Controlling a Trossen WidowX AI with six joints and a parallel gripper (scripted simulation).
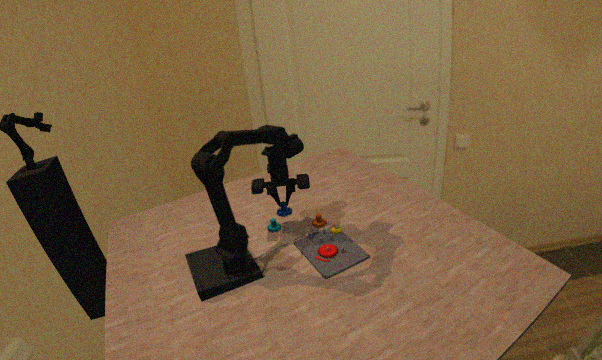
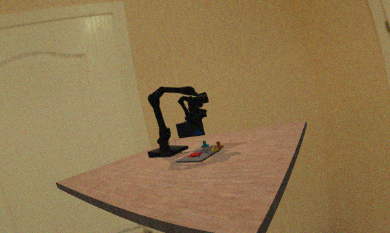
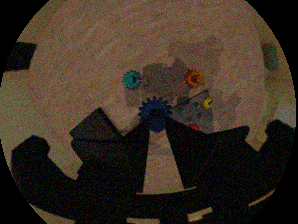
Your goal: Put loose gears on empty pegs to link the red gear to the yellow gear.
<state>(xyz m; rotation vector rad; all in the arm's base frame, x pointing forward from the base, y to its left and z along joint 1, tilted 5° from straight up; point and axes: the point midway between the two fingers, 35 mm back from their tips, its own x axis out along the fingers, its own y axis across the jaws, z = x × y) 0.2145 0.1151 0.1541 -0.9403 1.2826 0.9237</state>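
My gripper tip is now 8 cm short of the red gear, 16 cm to the left of it and 11 cm above it. From my gripper tip the other things lie so: orange gear: 13 cm ahead, 1 cm to the left, 11 cm below; teal gear: 3 cm behind, 7 cm to the left, 11 cm below; blue gear: 1 cm below.
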